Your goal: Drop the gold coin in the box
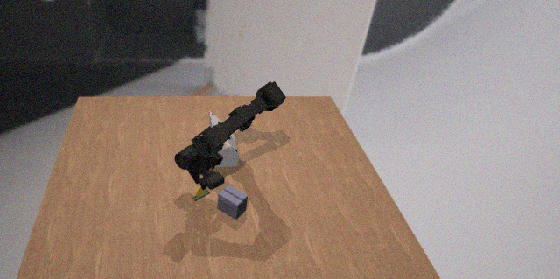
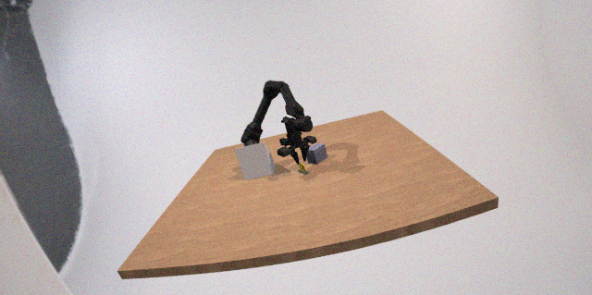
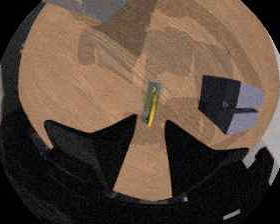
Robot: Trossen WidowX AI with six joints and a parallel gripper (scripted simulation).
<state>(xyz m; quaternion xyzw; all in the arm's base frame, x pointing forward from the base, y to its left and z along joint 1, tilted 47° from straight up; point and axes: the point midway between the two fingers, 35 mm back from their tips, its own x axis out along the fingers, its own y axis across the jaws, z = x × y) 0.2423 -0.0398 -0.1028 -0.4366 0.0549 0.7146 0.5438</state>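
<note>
Now: the gold coin 30 mm below my gripper tip.
</note>
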